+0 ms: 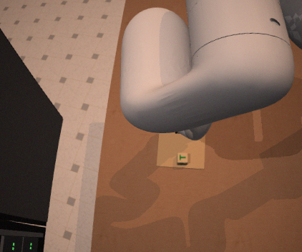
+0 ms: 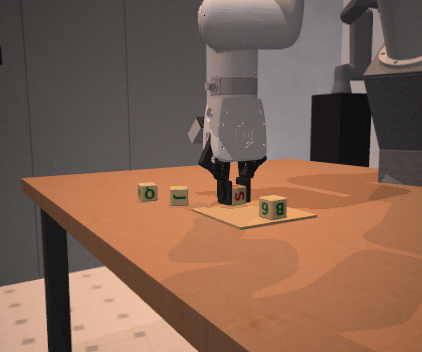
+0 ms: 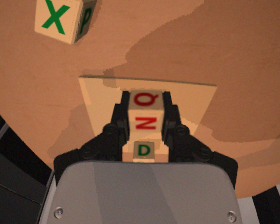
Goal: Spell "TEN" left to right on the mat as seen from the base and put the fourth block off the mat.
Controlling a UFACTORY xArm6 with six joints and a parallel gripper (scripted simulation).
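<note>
Right now the tan mat is 50 mm to the left of my hand and 30 mm below it. Also, from my hand: X block (80 mm to the right, 70 mm ahead, 20 mm below); E block (150 mm to the right, 100 mm ahead, 20 mm below); T block (100 mm to the left, 10 mm below, 10 mm behind).
</note>
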